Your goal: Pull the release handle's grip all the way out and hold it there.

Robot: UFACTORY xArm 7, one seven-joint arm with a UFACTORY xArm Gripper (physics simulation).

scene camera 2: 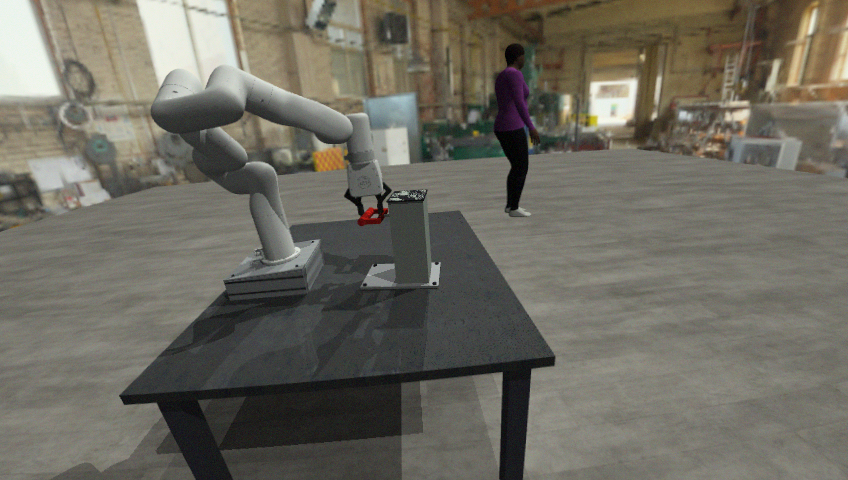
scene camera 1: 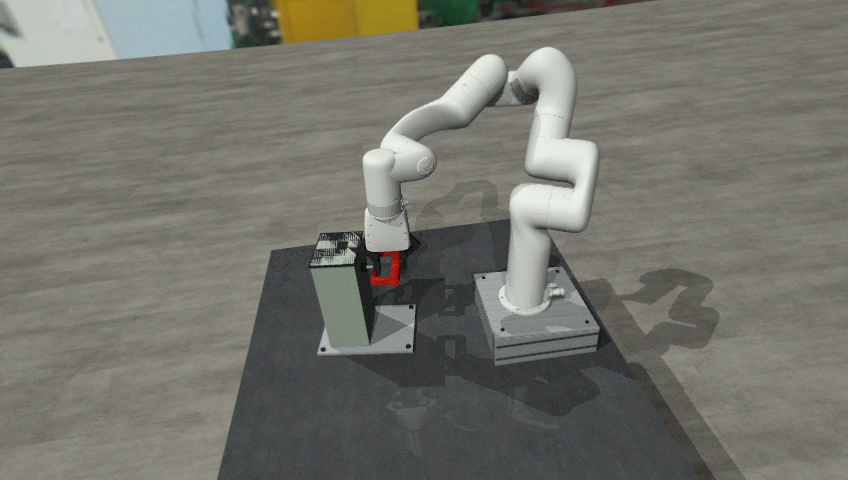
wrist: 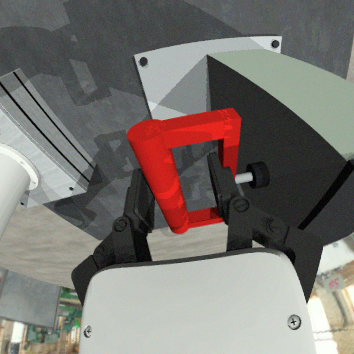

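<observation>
The red release handle (scene camera 1: 386, 281) (scene camera 2: 371, 221) (wrist: 197, 125) is a rectangular frame, held off the side of a pale green post (scene camera 1: 342, 303) (scene camera 2: 410, 243) (wrist: 300, 100) by a short light rod (wrist: 244, 178) in a black collar (wrist: 259, 175). Its round grip bar (wrist: 162, 175) is on the side away from the post. My gripper (scene camera 1: 390, 270) (scene camera 2: 371, 214) (wrist: 177, 172) points down over the handle and is partly open. One finger is inside the frame's opening, the other outside the grip bar. The bar lies between them, with gaps visible on both sides in the wrist view.
The post stands on a light base plate (scene camera 1: 398, 344) (scene camera 2: 380, 279) (wrist: 170, 57) bolted to the dark table (scene camera 1: 333, 416) (scene camera 2: 476, 333). The arm's grey base block (scene camera 1: 547, 342) (scene camera 2: 267, 285) stands on the handle's side of the post. A person in purple (scene camera 2: 509, 98) stands beyond the table.
</observation>
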